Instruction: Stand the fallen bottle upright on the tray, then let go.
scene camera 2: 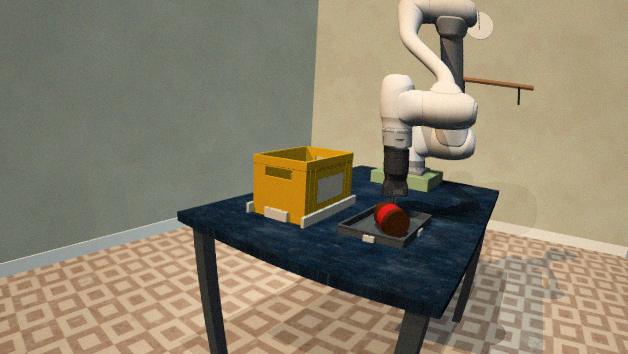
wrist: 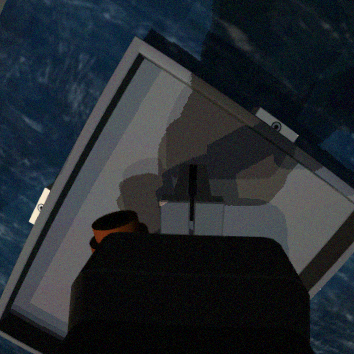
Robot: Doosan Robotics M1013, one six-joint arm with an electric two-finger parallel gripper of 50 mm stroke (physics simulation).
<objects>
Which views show my gripper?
Scene camera 2 and the wrist view: all of them.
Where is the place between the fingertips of my gripper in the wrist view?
192, 180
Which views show the brown bottle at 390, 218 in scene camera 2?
Scene camera 2 and the wrist view: all of them.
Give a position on a brown bottle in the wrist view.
122, 220
</objects>
